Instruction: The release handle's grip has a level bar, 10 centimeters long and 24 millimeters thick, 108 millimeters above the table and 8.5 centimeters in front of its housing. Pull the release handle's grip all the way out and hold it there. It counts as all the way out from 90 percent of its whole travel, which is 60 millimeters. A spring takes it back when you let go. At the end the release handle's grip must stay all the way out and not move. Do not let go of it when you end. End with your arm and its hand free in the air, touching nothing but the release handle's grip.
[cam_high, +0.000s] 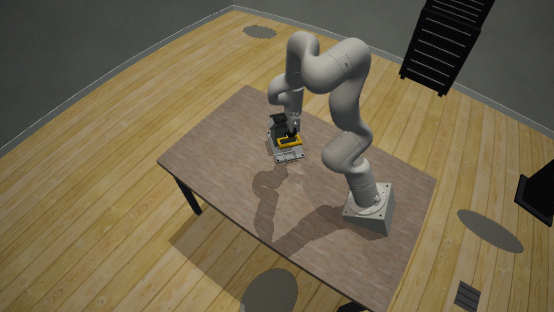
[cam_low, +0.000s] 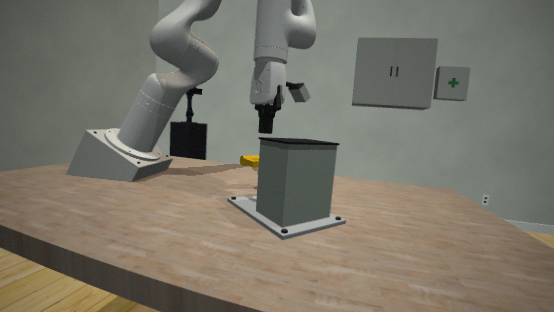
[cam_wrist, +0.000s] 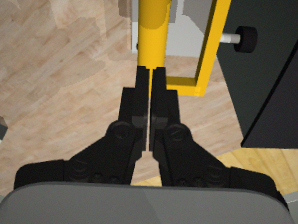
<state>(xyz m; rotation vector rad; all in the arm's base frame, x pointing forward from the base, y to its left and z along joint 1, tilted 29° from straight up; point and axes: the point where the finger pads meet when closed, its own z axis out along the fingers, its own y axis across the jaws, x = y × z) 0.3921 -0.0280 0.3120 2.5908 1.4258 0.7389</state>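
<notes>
My gripper is now 190 mm above the grey baseplate, 80 mm short of it and 50 mm to the left of it.
</notes>
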